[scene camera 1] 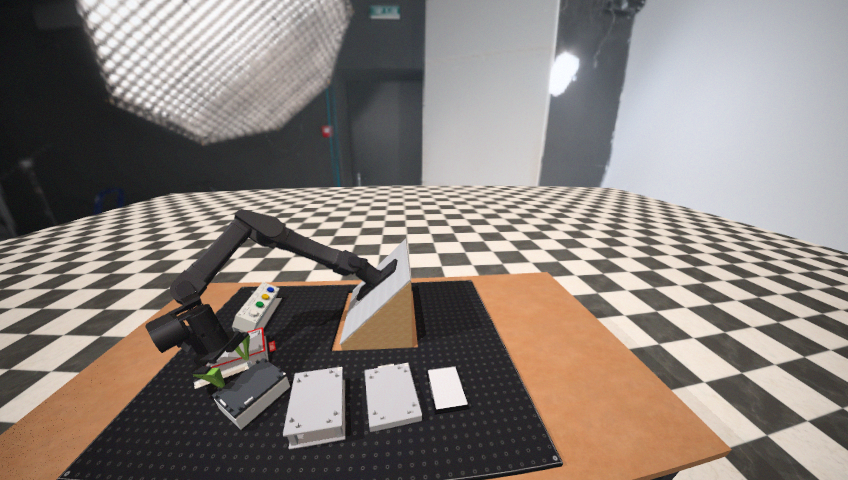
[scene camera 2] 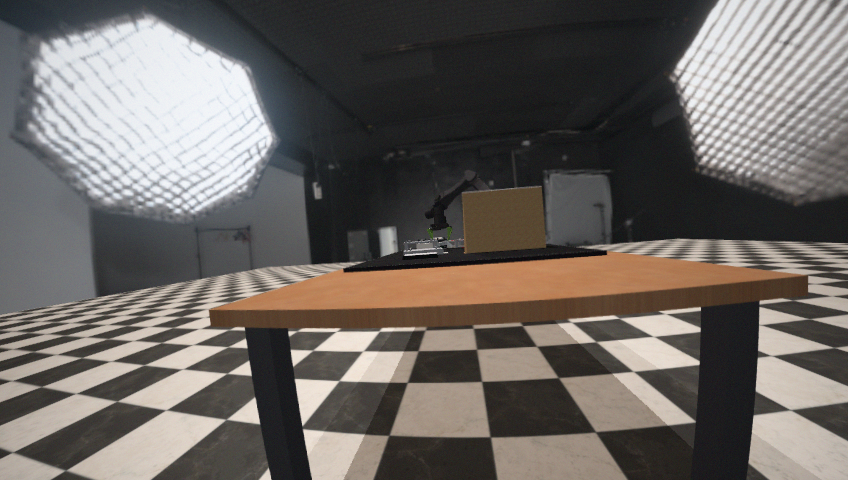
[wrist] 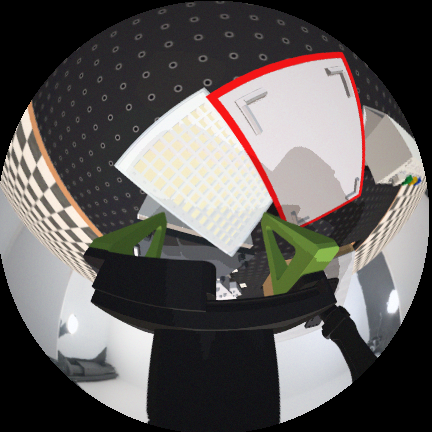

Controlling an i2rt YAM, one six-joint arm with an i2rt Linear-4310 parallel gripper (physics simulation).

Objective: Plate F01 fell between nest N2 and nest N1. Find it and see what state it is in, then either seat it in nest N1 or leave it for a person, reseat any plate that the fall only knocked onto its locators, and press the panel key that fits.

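Where they show: gripper, fingertip midpoint: [scene camera 1: 235, 373] [wrist: 213, 217]; arm's base at its link origin: [scene camera 1: 377, 280] [scene camera 2: 504, 216].
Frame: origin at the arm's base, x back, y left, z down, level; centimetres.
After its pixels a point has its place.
Plate F01, by its place, is a white plate [scene camera 1: 233, 374] [wrist: 195, 170] with a grid of cream wells facing the wrist camera. It lies between the dark-topped nest [scene camera 1: 249, 386] {x -39.6, y -25.2, z 8.2 cm} [wrist: 187, 247] {x -38.2, y -29.2, z 8.3 cm} and the red-bordered nest [scene camera 1: 260, 340] {x -22.4, y -33.3, z 9.7 cm} [wrist: 320, 120] {x -27.5, y -42.2, z 9.7 cm}. Its label does not show, and I cannot tell whether its near edge rests on the dark-topped nest. My gripper [scene camera 1: 227, 362] {x -35.3, y -32.5, z 9.5 cm} [scene camera 2: 440, 236] {x -35.3, y -32.5, z 9.5 cm} [wrist: 213, 217] {x -35.3, y -32.5, z 9.5 cm} is open, with its green fingers on either side of the plate's near end in the wrist view. The key panel [scene camera 1: 255, 306] {x -9.2, y -42.9, z 7.1 cm} [wrist: 390, 150] has blue, yellow, green and white keys. Nest numbers are not legible.
Two light grey nests [scene camera 1: 315, 395] {x -40.0, y -7.7, z 8.2 cm} [scene camera 1: 392, 392] {x -35.3, y 9.8, z 11.4 cm} with small corner locators stand to the right of the dark-topped nest. A small white block [scene camera 1: 447, 387] {x -32.5, y 23.6, z 12.3 cm} lies beyond them. A tall wedge [scene camera 1: 383, 321] {x -17.3, y 4.9, z 3.6 cm} [scene camera 2: 504, 220] {x -0.5, y 11.2, z 2.1 cm} stands behind, on the black perforated mat [scene camera 1: 476, 440] {x -45.4, y 29.6, z 13.7 cm}.
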